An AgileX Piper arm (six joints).
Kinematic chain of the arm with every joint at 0, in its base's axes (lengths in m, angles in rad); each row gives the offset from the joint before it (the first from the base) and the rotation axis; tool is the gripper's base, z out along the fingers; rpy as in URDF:
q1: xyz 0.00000 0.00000 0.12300 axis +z
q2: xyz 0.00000 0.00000 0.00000 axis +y
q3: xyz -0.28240 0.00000 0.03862 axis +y
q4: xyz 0.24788 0.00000 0.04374 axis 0.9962 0 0.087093
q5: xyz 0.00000 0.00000 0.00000 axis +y
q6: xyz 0.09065 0.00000 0.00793 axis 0.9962 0 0.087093
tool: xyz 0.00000 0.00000 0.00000 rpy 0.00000 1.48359 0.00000
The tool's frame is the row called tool.
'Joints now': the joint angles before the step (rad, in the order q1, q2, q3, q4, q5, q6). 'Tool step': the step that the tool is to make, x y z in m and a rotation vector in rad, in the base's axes. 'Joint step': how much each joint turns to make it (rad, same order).
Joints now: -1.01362, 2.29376, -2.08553, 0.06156, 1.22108, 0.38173
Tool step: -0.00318, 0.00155, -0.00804, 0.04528, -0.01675, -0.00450
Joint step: -0.01108, 0.00000, 0.03075, 0.04102, 0.00000, -0.01248
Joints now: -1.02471, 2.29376, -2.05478, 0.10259, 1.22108, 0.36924
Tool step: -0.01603, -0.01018, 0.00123, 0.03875, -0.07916, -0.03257
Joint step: -0.05597, -0.00001, 0.00002, 0.09685, -0.00001, -0.03918
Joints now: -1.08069, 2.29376, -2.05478, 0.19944, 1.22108, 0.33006
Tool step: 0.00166, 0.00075, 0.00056, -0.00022, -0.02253, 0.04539
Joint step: -0.00157, 0.00002, -0.00005, 0.03091, 0.00003, -0.05383
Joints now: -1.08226, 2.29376, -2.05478, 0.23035, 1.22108, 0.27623
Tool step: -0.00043, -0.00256, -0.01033, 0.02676, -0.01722, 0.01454
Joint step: -0.00902, 0.02266, 0.00006, 0.03394, -0.00003, -0.03047
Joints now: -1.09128, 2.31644, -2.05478, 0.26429, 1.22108, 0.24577
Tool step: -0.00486, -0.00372, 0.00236, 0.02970, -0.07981, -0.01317
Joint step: -0.02769, 0.00001, -0.00002, 0.09195, -0.00001, -0.03238
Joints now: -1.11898, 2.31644, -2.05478, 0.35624, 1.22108, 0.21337
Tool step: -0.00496, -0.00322, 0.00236, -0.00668, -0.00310, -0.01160
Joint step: -0.01202, -0.00193, -0.00529, 0.00000, 0.00001, -0.00045
